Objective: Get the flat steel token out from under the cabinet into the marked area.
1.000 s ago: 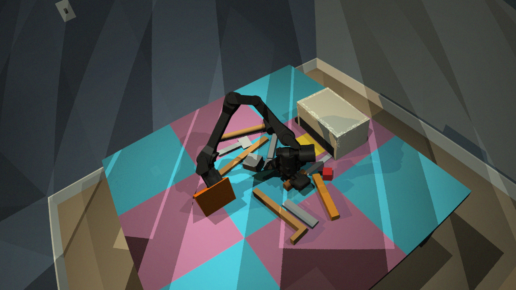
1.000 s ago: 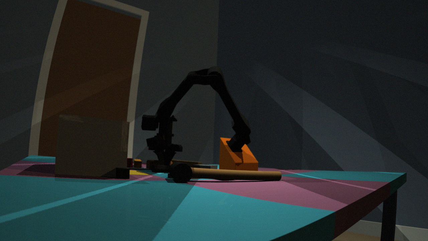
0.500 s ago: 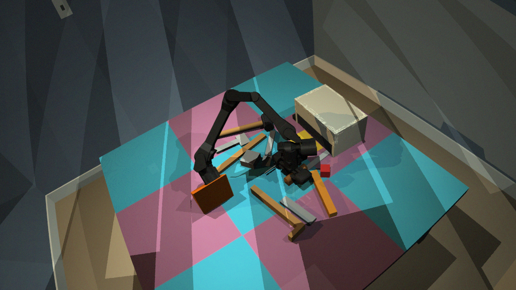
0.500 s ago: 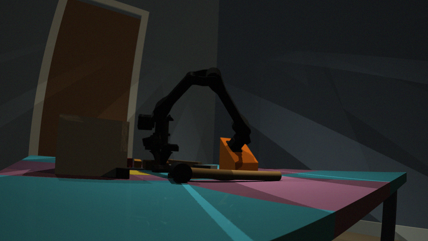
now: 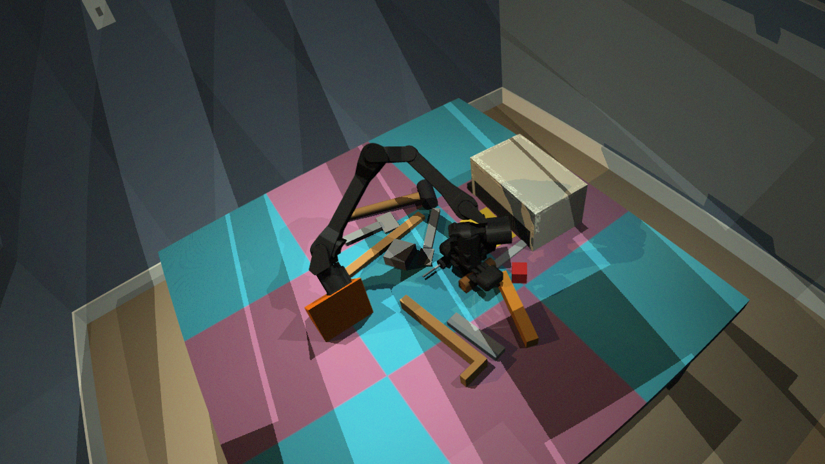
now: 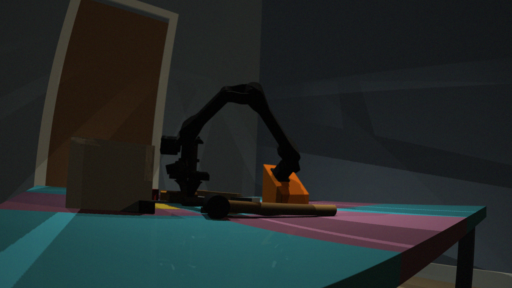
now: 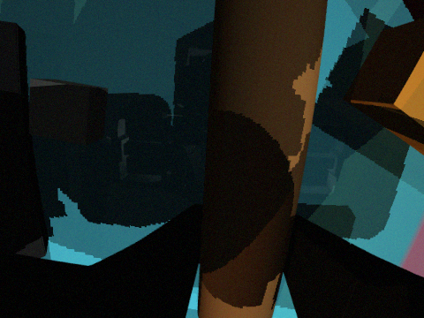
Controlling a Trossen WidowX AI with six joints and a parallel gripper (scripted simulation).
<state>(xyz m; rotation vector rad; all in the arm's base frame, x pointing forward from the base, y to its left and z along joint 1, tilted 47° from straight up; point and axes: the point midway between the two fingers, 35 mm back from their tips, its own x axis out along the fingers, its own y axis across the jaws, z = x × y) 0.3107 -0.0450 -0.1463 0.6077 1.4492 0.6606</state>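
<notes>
Now: the small grey cube 70 mm to the left of my gripper tip and 40 mm ahead of it. From my gripper tip the other things lie so: orange bar: 140 mm to the right, 30 mm ahead, 10 mm above; then screwdriver: 100 mm to the left, 20 mm behind, 10 mm above; then red cube: 110 mm ahead, 70 mm to the right, 10 mm above.
</notes>
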